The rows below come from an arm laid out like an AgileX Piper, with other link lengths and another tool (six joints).
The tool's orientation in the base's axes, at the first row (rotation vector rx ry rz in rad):
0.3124 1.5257 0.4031
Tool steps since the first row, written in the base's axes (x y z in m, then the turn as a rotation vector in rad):
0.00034 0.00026 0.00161 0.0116 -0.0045 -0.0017
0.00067 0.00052 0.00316 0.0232 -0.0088 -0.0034
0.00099 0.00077 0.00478 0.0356 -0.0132 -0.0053
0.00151 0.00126 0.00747 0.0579 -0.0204 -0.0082
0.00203 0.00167 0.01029 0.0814 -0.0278 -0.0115
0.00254 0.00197 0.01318 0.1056 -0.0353 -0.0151
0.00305 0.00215 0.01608 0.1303 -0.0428 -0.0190
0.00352 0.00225 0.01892 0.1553 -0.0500 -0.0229
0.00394 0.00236 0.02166 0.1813 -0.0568 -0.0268
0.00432 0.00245 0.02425 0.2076 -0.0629 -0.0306
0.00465 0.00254 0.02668 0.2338 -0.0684 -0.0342
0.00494 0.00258 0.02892 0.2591 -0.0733 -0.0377
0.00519 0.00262 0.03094 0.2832 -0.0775 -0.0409
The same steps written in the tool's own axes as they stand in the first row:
-0.00133 0.00092 0.00040 -0.0004 -0.0055 0.0113
-0.00260 0.00182 0.00078 -0.0008 -0.0108 0.0226
-0.00395 0.00274 0.00116 -0.0010 -0.0163 0.0347
-0.00614 0.00433 0.00178 -0.0016 -0.0253 0.0565
-0.00849 0.00591 0.00240 -0.0019 -0.0348 0.0795
-0.01095 0.00742 0.00300 -0.0019 -0.0445 0.1031
-0.01347 0.00883 0.00360 -0.0017 -0.0544 0.1273
-0.01598 0.01015 0.00415 -0.0013 -0.0641 0.1518
-0.01839 0.01143 0.00465 -0.0008 -0.0734 0.1773
-0.02067 0.01263 0.00510 -0.0001 -0.0821 0.2031
-0.02281 0.01376 0.00550 0.0008 -0.0902 0.2289
-0.02480 0.01476 0.00586 0.0018 -0.0976 0.2538
-0.02660 0.01567 0.00616 0.0028 -0.1042 0.2775

